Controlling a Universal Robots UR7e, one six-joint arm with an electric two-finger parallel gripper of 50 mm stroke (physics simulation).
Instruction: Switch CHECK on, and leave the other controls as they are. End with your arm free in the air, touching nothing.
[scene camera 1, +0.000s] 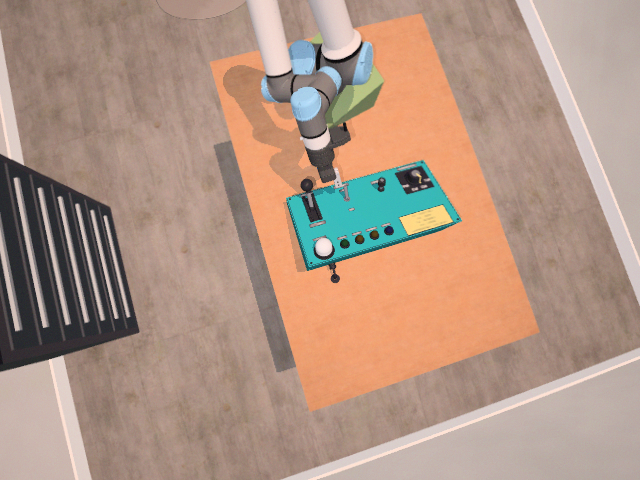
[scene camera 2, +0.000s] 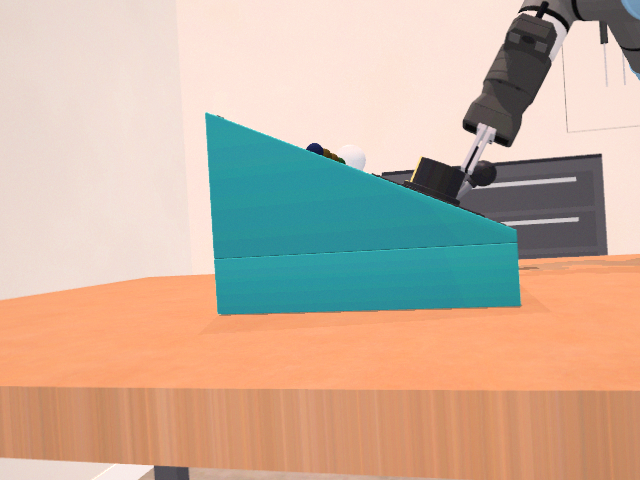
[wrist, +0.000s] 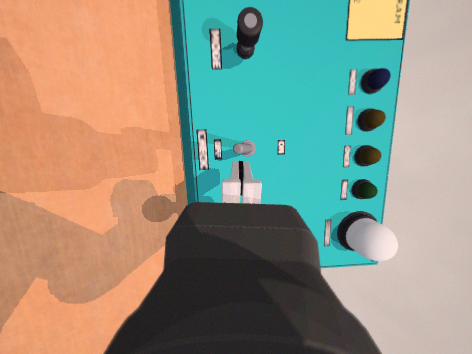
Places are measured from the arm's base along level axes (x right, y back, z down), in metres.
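Where they show: gripper, fingertip midpoint: (scene camera 1: 338, 185) (scene camera 2: 466, 171) (wrist: 240, 171).
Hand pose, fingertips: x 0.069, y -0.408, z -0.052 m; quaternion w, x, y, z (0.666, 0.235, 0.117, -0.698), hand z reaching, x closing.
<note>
After its pixels a point has its place.
The teal control panel (scene camera 1: 372, 206) @(x -0.028, y -0.493, z -0.028 m) (scene camera 2: 361, 237) @(x -0.270, y -0.476, z 0.028 m) (wrist: 300, 100) @(x -0.021, y -0.505, z -0.034 m) has a sloped top. Its CHECK control is a small grey toggle lever (scene camera 1: 346, 194) @(x 0.045, y -0.435, z -0.024 m) (scene camera 2: 464, 190) @(x 0.159, y -0.416, z -0.032 m) (wrist: 244, 148) @(x 0.045, y -0.420, z -0.038 m). In the wrist view it stands between the OFF plate (wrist: 218, 149) @(x 0.046, y -0.410, z 0.013 m) and the ON plate (wrist: 281, 147) @(x 0.041, y -0.487, z -0.023 m), and its tip leans toward OFF. My gripper (scene camera 1: 339, 186) @(x 0.069, y -0.408, z -0.052 m) (scene camera 2: 467, 171) @(x 0.069, y -0.408, z -0.052 m) (wrist: 240, 171) @(x 0.069, y -0.408, z -0.052 m) is shut and empty. Its fingertips are close beside the lever in the wrist view and at its upper end in scene camera 2; whether they touch it is not clear.
The black MODE lever (scene camera 1: 381, 183) @(x -0.070, y -0.429, z -0.047 m) (wrist: 249, 30) @(x -0.067, y -0.417, z -0.044 m), a slotted lever with a black ball (scene camera 1: 306, 184) @(x 0.170, y -0.391, z -0.076 m) (scene camera 2: 483, 173) @(x 0.148, y -0.387, z -0.054 m) and a rotary knob (scene camera 1: 415, 176) @(x -0.190, y -0.426, z -0.036 m) (scene camera 2: 438, 178) @(x -0.217, y -0.417, z -0.019 m) are near CHECK. Several dark lamps and a white dome (scene camera 1: 323, 246) @(x 0.166, y -0.596, z -0.121 m) (scene camera 2: 351, 157) @(x 0.139, y -0.585, z -0.097 m) (wrist: 371, 240) @(x 0.154, y -0.571, z -0.105 m) line the far edge. A green block (scene camera 1: 356, 100) @(x -0.067, y -0.119, z -0.019 m) stands behind my wrist.
</note>
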